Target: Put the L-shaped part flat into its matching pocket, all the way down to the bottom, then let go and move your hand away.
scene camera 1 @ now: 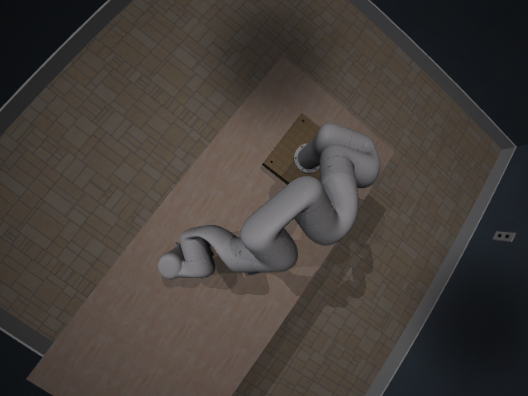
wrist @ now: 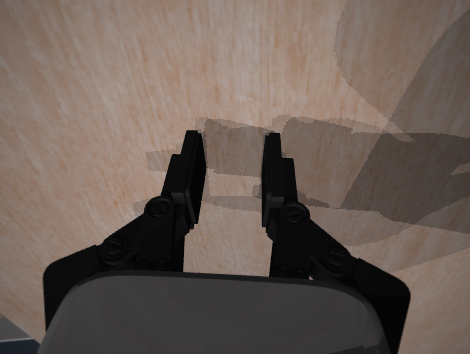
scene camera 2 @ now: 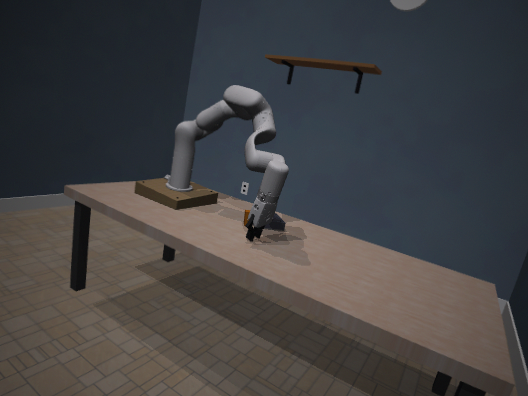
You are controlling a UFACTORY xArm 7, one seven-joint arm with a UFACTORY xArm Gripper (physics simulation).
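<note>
My gripper is partly open, with bare table between its black fingers, low over the table in scene camera 2. An orange piece, which looks like the L-shaped part, shows as a narrow upright strip behind the gripper; the rest of it is hidden. A dark blue-grey block stands behind the gripper to the right; its pocket does not show. A dark corner, perhaps of that block, shows at the lower left of the wrist view. In scene camera 1 the arm covers the gripper and the orange piece.
The arm's base stands on a wooden board on the long table. A shelf hangs on the wall behind. Arm shadows lie across the table around the fingers.
</note>
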